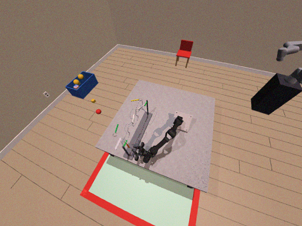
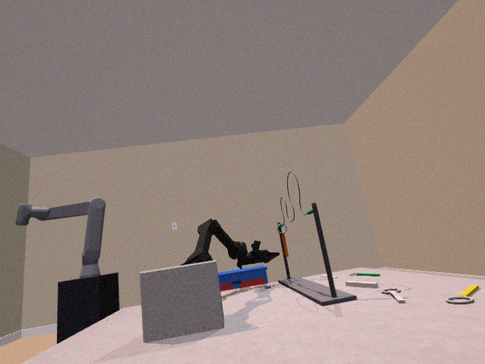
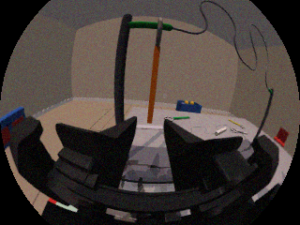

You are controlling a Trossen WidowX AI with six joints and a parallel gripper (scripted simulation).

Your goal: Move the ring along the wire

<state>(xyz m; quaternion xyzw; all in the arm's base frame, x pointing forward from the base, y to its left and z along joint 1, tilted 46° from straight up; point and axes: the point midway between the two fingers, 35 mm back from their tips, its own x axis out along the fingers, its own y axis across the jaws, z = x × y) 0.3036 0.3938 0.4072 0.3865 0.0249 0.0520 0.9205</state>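
The orange-handled ring is 4 cm ahead of my gripper tip and 8 cm above it.
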